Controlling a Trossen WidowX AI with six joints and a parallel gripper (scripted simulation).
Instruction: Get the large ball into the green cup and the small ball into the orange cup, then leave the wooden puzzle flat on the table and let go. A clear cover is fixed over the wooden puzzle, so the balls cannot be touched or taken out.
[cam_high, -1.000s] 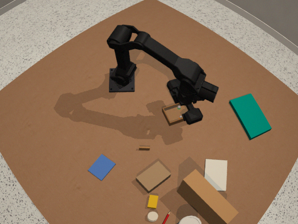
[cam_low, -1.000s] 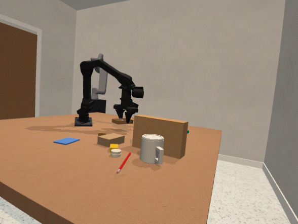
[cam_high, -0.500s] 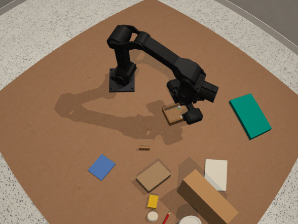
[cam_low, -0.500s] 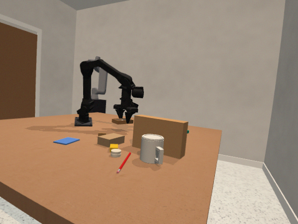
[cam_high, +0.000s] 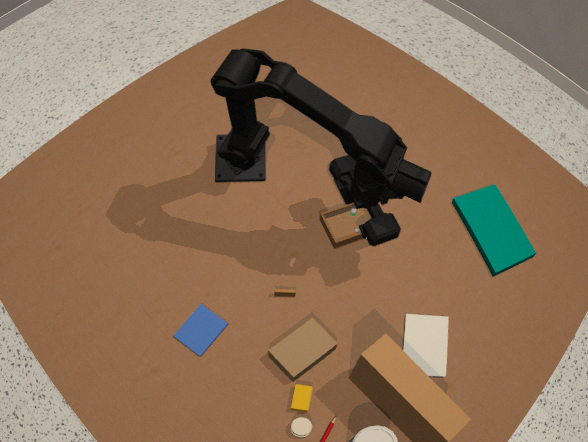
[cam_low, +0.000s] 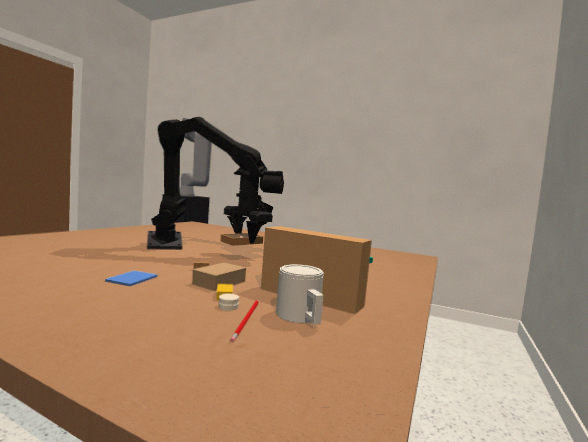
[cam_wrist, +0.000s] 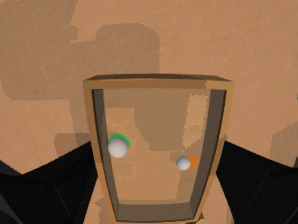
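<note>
The wooden puzzle is 1 cm to the right of my hand and 3 cm below it. Also, from my hand: green slab: 19 cm ahead, 28 cm to the left, 8 cm below; then white slab: 28 cm ahead, 5 cm to the right, 9 cm below; then tan box: 13 cm ahead, 24 cm to the right, 7 cm below.
</note>
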